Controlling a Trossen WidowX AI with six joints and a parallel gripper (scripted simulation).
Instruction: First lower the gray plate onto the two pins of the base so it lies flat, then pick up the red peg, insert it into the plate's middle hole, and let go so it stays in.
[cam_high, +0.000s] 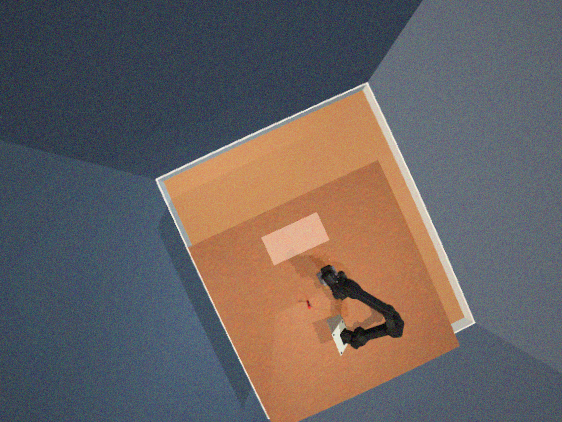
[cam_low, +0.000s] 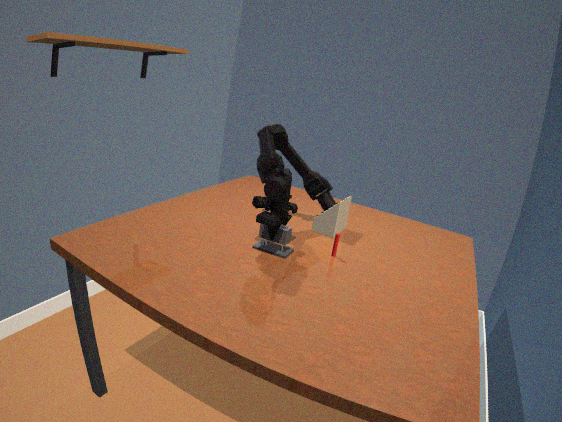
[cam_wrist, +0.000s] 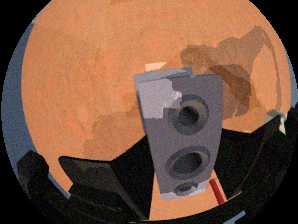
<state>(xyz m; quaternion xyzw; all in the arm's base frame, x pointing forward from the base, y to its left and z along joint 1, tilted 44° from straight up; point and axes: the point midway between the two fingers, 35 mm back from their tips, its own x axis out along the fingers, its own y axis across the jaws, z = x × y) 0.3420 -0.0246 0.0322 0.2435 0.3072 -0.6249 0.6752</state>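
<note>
Right now my gripper tip is 40 mm above the gray base. Round my gripper tip: red peg 110 mm behind, 170 mm to the left; gray plate 30 mm above.
</note>
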